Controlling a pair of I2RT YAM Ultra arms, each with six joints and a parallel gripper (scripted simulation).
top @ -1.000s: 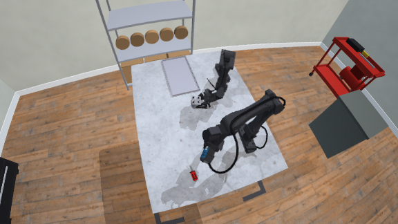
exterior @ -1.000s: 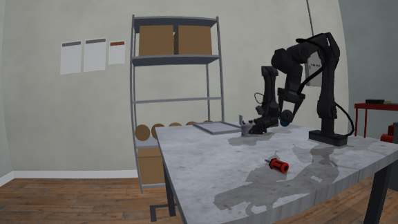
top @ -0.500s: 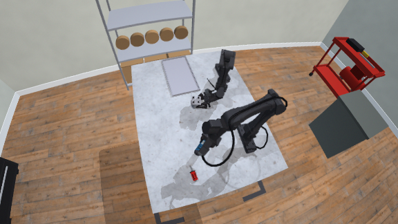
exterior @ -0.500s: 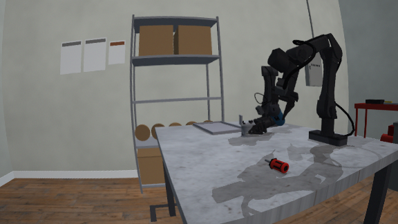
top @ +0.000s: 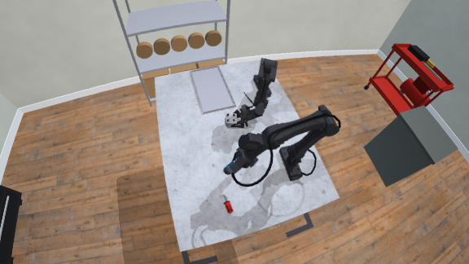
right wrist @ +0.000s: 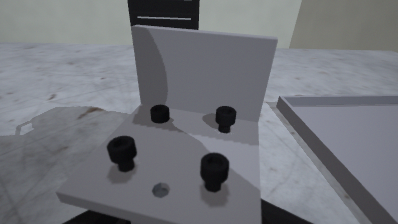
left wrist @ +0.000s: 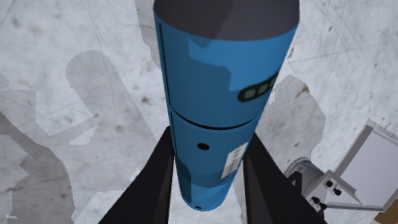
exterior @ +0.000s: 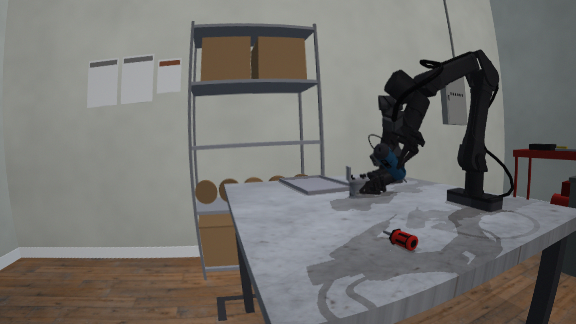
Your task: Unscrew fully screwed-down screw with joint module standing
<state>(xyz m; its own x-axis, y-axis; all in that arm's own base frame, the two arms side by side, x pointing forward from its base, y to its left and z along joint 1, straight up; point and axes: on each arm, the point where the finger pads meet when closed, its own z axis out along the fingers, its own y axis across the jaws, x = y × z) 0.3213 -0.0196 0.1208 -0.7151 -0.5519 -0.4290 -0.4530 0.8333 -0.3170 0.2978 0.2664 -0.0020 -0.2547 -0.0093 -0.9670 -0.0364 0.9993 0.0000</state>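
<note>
My right hand is right at the joint module. Also, from my right hand: screw: 40 mm above, 20 mm ahead, 10 mm to the left; then grey bracket: 50 mm above; then bit: 240 mm to the left, 60 mm above, 50 mm behind.
</note>
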